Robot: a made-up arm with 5 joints. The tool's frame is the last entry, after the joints. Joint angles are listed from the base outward.
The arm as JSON. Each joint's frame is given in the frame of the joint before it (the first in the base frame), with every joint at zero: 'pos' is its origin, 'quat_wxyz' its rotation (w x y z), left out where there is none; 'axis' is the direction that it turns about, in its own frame. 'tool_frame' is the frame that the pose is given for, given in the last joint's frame.
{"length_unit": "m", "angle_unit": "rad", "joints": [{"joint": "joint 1", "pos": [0.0, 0.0, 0.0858], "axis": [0.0, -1.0, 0.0]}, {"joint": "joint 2", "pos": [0.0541, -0.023, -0.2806], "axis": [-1.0, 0.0, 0.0]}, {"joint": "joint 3", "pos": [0.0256, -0.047, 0.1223], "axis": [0.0, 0.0, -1.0]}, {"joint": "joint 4", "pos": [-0.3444, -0.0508, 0.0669], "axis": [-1.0, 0.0, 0.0]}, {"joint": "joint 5", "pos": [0.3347, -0.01, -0.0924], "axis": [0.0, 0.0, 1.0]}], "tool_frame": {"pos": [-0.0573, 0.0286, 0.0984]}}
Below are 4 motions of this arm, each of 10 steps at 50 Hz.
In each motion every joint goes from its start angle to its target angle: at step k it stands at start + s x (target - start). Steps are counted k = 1, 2, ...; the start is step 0. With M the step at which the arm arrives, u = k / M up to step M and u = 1 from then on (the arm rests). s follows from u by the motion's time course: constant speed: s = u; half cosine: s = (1 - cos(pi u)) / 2; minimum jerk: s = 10 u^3 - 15 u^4 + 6 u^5.
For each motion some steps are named. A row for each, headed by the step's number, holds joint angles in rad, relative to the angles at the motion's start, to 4 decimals.
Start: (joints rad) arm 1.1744 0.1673 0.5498 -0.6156 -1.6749
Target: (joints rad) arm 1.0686 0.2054 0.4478 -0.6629 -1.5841
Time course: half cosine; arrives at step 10
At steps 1, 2, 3, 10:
1: -0.0026 0.0009 -0.0025 -0.0012 0.0022
2: -0.0101 0.0036 -0.0097 -0.0045 0.0087
3: -0.0218 0.0079 -0.0210 -0.0097 0.0187
10: -0.1058 0.0381 -0.1020 -0.0473 0.0908

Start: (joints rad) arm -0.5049 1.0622 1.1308 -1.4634 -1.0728
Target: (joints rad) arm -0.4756 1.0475 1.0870 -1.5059 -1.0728
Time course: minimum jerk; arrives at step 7
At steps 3, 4, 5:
3: 0.0108 -0.0054 -0.0161 -0.0156 0.0000
4: 0.0185 -0.0093 -0.0277 -0.0269 0.0000
5: 0.0251 -0.0126 -0.0375 -0.0364 0.0000

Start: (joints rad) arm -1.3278 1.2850 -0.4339 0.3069 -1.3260
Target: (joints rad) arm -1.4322 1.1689 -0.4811 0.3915 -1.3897
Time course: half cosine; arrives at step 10
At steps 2, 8, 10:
2: -0.0100 -0.0111 -0.0045 0.0081 -0.0061
8: -0.0944 -0.1050 -0.0427 0.0765 -0.0576
10: -0.1044 -0.1161 -0.0472 0.0846 -0.0637

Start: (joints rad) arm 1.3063 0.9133 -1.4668 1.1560 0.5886
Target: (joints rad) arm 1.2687 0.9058 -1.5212 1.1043 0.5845
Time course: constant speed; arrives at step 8
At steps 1, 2, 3, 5, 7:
1: -0.0047 -0.0009 -0.0068 -0.0065 -0.0005
2: -0.0094 -0.0019 -0.0136 -0.0129 -0.0010
3: -0.0141 -0.0028 -0.0204 -0.0194 -0.0015
5: -0.0235 -0.0047 -0.0340 -0.0323 -0.0026
7: -0.0329 -0.0066 -0.0476 -0.0452 -0.0036

